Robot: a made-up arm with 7 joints.
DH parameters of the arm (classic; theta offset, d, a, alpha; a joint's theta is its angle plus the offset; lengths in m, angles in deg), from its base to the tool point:
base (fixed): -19.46 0 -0.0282 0
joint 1: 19.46 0.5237 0.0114 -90
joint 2: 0 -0.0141 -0.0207 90
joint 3: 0 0.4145 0.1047 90
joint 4: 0 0.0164 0.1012 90
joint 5: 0 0.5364 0.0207 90
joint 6: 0 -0.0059 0.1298 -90
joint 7: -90 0.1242 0.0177 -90
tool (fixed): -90 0.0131 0 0
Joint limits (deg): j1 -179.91..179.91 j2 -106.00..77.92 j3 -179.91..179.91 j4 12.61..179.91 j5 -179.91..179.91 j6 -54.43..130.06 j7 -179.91..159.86
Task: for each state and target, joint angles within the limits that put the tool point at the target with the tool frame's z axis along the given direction. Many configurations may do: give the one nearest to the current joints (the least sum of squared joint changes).
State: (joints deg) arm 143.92 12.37 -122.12 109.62 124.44 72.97 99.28
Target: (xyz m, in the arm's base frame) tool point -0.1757 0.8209 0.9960 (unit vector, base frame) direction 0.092 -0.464 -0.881
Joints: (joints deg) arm 174.34 30.46 -99.57 89.16 108.62 93.71 119.33
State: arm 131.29 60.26 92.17 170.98 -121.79 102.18 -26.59
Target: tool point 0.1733 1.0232 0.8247 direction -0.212 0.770 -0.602
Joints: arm 83.06 69.51 73.01 175.71 -138.32 100.45 -58.11
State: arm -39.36 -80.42 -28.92 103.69 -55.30 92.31 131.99
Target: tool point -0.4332 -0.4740 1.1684 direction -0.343 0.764 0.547
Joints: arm -46.38 -37.82 -41.64 85.34 -83.42 103.92 119.22
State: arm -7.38 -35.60 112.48 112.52 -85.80 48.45 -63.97
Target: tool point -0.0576 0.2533 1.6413 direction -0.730 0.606 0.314
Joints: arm -8.80 2.33 113.70 159.67 -81.18 49.41 -45.33
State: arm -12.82 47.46 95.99 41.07 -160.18 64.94 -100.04
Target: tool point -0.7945 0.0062 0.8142 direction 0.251 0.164 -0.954
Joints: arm 37.22 5.64 143.94 67.30 -105.02 47.81 -86.00
